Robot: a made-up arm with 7 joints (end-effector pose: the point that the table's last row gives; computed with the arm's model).
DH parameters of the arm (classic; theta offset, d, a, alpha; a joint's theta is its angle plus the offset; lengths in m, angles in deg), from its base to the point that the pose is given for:
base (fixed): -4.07 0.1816 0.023 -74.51
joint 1: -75.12 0.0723 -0.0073 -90
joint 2: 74 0.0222 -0.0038 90
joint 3: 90 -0.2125 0.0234 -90
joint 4: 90 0.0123 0.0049 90
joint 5: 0 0.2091 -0.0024 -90
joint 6: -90 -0.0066 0.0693 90
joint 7: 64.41 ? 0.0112 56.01
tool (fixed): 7.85 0.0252 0 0
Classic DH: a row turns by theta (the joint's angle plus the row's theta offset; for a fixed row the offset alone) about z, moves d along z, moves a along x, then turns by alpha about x.
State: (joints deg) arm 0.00 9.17 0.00 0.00 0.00 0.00 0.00
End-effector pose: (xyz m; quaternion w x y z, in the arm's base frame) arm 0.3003 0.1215 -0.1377 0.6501 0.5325 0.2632 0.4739
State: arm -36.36 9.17 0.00 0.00 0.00 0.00 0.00
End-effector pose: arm 0.4484 0.0504 0.0803 0.7474 0.3718 0.0208 0.5502
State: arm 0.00 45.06 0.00 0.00 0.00 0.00 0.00
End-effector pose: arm 0.3197 0.2604 -0.0617 0.4956 0.7207 0.0683 0.4799
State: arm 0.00 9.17 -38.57 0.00 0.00 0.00 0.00
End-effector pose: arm 0.2275 -0.0803 -0.1527 0.7924 0.5583 0.1527 0.1927
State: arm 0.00 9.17 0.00 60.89 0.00 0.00 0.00
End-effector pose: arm 0.0522 0.1598 -0.3191 0.3810 0.6886 0.5842 0.1984
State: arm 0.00 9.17 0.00 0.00 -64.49 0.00 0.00
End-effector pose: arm 0.3059 0.0833 -0.1157 0.7625 0.0796 0.5380 0.3506
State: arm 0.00 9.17 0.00 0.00 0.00 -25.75 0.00
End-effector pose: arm 0.3206 0.1144 -0.0973 0.7126 0.4182 0.0995 0.5545
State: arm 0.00 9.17 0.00 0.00 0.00 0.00 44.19
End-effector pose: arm 0.2937 0.1375 -0.1333 0.3987 0.4300 0.3529 0.7291
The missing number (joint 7, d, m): -0.0577
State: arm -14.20 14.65 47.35 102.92 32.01 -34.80 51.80
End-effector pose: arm 0.0200 0.1872 -0.3027 0.0564 0.5929 0.5735 0.5625
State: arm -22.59 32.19 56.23 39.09 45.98 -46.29 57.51
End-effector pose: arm 0.2673 0.4403 0.0164 0.0410 0.2801 -0.0462 0.9580
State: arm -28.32 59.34 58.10 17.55 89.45 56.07 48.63
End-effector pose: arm 0.1166 0.4279 0.2873 0.7537 -0.2118 -0.1128 -0.6118
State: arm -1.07 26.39 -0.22 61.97 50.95 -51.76 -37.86
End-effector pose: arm 0.1139 0.2498 -0.2760 0.5706 0.7955 -0.0064 -0.2036
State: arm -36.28 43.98 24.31 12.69 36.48 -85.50 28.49
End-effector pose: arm 0.3735 0.2187 0.2264 0.4078 0.1592 -0.6384 0.6331
